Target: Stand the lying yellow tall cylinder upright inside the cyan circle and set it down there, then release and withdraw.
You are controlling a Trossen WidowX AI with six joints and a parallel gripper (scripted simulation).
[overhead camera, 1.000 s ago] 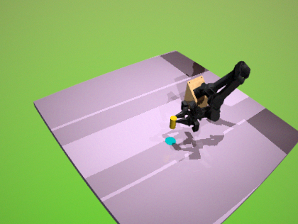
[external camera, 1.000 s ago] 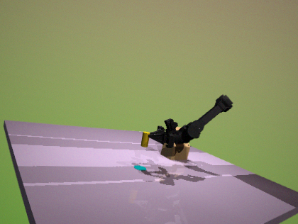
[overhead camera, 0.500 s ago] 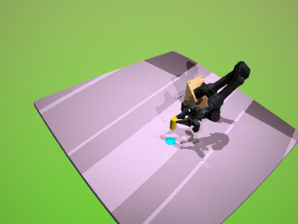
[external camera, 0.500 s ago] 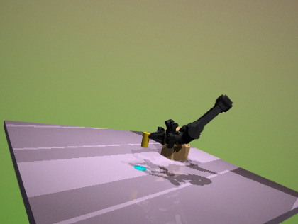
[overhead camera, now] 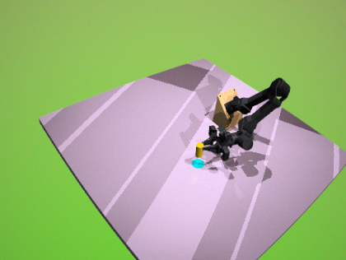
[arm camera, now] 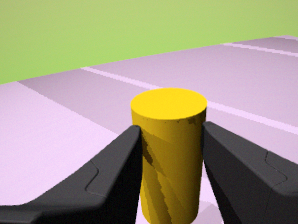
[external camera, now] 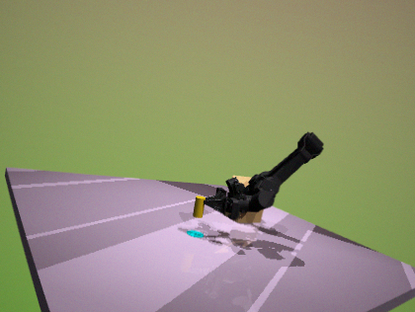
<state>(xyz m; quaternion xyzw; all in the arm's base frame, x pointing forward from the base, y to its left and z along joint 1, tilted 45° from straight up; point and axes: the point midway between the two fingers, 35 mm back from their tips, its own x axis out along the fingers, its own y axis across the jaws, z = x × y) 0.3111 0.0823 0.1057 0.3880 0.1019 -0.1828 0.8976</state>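
The cyan circle lies 120 mm below my gripper tip. Also, from my gripper tip: yellow tall cylinder 10 mm ahead, 20 mm below.
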